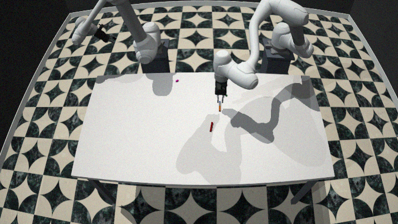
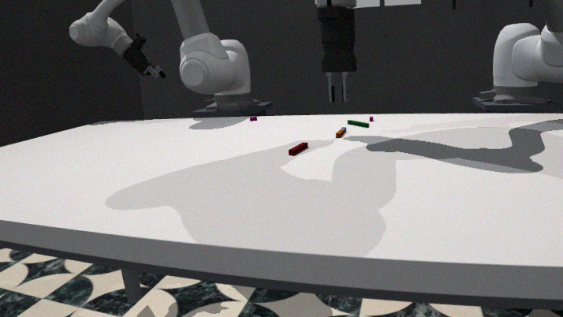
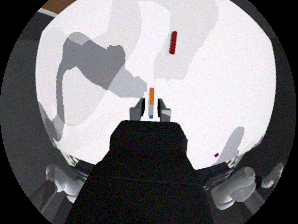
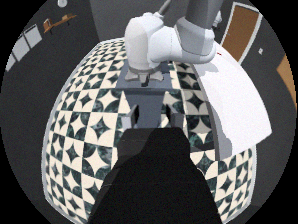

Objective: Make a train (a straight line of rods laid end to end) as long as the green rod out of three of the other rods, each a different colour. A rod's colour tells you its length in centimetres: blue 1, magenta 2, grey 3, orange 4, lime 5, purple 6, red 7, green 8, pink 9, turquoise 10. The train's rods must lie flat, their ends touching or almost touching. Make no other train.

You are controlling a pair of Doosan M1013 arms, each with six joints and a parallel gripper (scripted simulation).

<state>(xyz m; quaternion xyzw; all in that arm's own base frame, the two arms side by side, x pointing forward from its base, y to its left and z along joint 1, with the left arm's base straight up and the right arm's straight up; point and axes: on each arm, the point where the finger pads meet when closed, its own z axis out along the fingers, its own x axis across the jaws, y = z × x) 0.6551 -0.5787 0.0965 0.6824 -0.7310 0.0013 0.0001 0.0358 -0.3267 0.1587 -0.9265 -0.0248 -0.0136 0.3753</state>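
Observation:
Right now my left hand is 9 cm above the orange rod. Round my left hand: green rod 14 cm behind, 9 cm below, 3 cm to the left; grey rod 9 cm below, 4 cm behind; blue rod 9 cm below, 6 cm behind.

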